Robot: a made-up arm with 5 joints.
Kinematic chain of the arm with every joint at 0, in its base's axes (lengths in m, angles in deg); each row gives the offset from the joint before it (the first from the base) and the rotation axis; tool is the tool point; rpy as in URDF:
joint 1: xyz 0 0 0.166 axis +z
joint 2: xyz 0 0 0 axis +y
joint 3: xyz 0.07 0 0.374 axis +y
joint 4: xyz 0.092 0 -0.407 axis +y
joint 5: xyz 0.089 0 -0.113 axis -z
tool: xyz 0 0 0 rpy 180 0 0
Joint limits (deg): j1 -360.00..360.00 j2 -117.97..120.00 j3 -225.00..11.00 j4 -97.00..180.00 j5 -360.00..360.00
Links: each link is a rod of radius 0.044 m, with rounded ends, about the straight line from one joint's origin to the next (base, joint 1, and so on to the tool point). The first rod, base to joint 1, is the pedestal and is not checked.
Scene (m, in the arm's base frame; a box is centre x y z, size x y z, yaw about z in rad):
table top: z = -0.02
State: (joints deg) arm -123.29 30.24 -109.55 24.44 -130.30
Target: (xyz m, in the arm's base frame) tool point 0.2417 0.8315 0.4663
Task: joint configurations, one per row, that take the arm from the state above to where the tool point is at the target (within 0.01 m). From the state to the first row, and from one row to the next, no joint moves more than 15 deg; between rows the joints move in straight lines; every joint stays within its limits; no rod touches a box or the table.
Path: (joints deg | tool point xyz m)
1: -120.85 16.27 -118.91 21.78 -130.30 | -0.3460 -0.5792 0.7542
2: -118.41 2.30 -128.28 19.12 -130.30 | -0.2106 -0.3893 0.9684
3: -115.97 -11.66 -137.64 16.46 -130.30 | -0.0631 -0.1295 1.0855
4: -113.53 -25.63 -147.01 13.81 -130.30 | 0.0718 0.1650 1.0864
5: -111.09 -39.60 -156.37 11.15 -130.30 | 0.1738 0.4507 0.9699
6: -108.65 -53.57 -165.74 8.49 -130.30 | 0.2311 0.6847 0.7525
7: -106.21 -67.54 -175.10 5.83 -130.30 | 0.2417 0.8315 0.4663

